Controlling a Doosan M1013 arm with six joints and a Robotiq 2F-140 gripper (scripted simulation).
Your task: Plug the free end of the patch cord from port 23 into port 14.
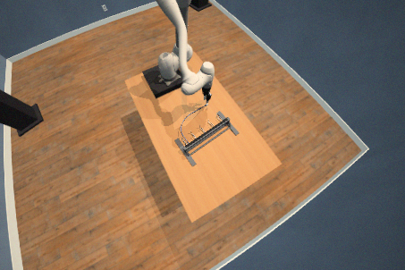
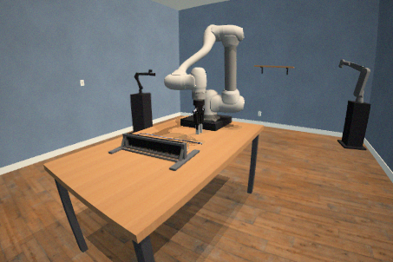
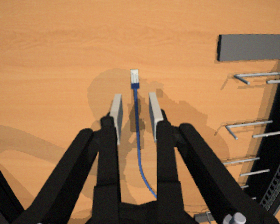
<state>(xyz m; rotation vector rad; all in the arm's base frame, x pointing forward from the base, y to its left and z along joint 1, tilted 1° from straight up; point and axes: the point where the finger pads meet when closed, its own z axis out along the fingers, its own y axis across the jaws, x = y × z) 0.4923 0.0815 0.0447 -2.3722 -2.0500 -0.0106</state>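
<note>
The free end of patch cord is 100 mm below my hand and 10 mm to the left of it.
</note>
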